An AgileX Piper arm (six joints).
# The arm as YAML. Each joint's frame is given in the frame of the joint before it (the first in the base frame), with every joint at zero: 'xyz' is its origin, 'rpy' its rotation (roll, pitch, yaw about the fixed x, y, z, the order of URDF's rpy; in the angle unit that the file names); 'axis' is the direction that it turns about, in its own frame. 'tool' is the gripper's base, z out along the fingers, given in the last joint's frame.
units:
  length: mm
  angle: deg
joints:
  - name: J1
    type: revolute
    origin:
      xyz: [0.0, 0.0, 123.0]
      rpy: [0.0, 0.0, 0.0]
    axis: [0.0, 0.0, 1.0]
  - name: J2
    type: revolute
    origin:
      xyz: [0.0, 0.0, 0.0]
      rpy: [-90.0, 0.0, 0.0]
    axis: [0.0, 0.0, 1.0]
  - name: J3
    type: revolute
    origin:
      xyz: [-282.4, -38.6, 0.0]
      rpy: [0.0, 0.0, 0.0]
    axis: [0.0, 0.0, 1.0]
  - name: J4
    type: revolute
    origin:
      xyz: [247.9, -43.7, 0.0]
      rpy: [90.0, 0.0, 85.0]
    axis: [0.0, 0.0, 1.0]
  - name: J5
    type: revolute
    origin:
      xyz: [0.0, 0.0, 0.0]
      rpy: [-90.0, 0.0, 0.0]
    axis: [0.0, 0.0, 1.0]
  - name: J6
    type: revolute
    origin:
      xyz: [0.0, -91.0, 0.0]
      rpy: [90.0, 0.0, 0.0]
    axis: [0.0, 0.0, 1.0]
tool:
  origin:
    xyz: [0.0, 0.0, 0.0]
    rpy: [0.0, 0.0, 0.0]
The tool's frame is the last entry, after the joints.
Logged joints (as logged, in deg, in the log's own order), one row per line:
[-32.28 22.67 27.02 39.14 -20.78 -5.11]
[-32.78 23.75 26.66 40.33 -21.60 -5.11]
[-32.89 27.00 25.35 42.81 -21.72 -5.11]
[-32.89 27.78 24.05 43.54 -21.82 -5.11]
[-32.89 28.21 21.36 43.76 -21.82 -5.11]
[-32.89 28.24 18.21 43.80 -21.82 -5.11]
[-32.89 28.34 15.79 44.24 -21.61 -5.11]
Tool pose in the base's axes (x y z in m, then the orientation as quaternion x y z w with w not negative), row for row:
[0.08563 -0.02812 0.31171 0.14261 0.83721 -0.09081 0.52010]
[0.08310 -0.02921 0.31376 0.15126 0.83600 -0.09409 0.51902]
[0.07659 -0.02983 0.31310 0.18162 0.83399 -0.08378 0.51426]
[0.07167 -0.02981 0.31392 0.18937 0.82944 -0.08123 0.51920]
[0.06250 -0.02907 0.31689 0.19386 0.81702 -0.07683 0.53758]
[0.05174 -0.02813 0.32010 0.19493 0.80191 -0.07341 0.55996]
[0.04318 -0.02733 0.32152 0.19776 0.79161 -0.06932 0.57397]
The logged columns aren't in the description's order. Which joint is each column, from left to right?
Columns, left to right: J3, J6, J2, J5, J4, J1.
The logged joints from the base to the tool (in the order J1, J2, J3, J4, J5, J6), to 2 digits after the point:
[-5.11 27.02 -32.28 -20.78 39.14 22.67]
[-5.11 26.66 -32.78 -21.60 40.33 23.75]
[-5.11 25.35 -32.89 -21.72 42.81 27.00]
[-5.11 24.05 -32.89 -21.82 43.54 27.78]
[-5.11 21.36 -32.89 -21.82 43.76 28.21]
[-5.11 18.21 -32.89 -21.82 43.80 28.24]
[-5.11 15.79 -32.89 -21.61 44.24 28.34]

